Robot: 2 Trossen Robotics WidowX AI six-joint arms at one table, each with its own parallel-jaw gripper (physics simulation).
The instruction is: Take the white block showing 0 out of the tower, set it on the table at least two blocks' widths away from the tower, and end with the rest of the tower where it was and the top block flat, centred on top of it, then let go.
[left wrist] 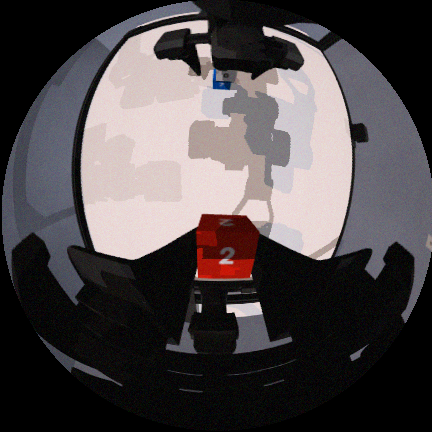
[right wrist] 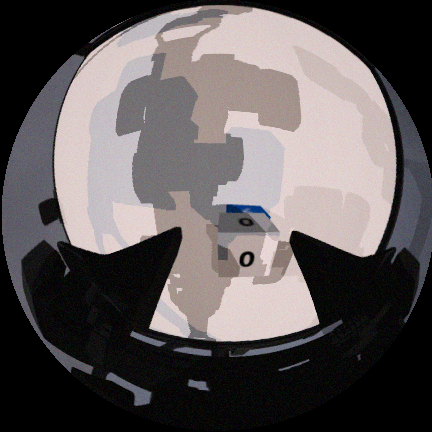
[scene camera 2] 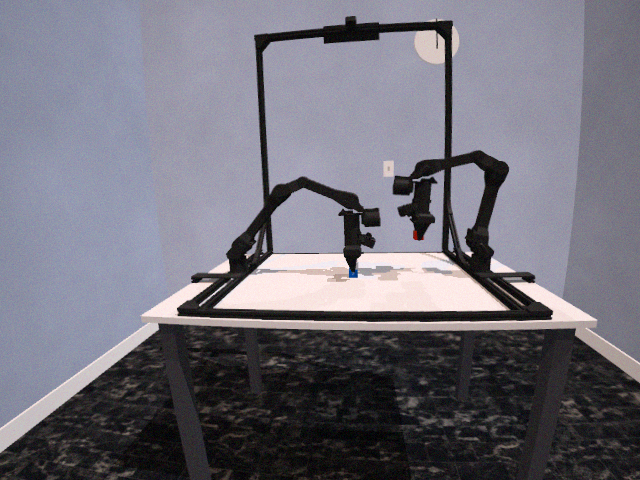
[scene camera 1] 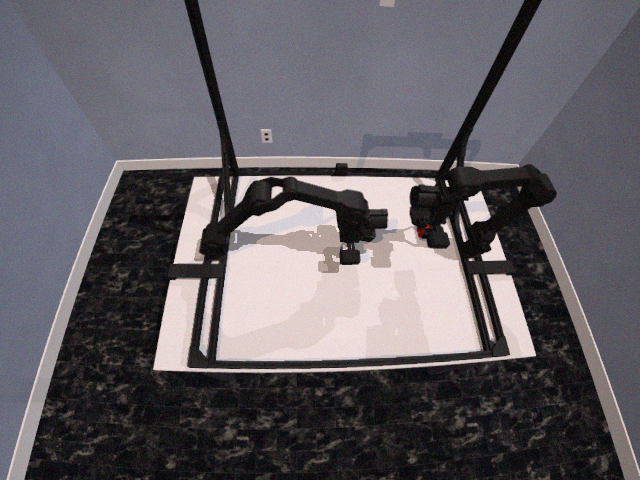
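The white block showing 0 sits on a blue block on the table; this is the standing tower. In scene camera 2 the right fingers mostly hide the white block. My right gripper is open, low at the white block, pointing down. In the right wrist view the block lies between the finger lines, nearer the right-hand finger, with gaps showing. My left gripper is shut on the red block showing 2, holding it well above the table, right of the tower.
The white table carries a black frame along its front and sides, with uprights at the back. Shadows of both arms lie across the table. The left arm is raised on the right of the scene views.
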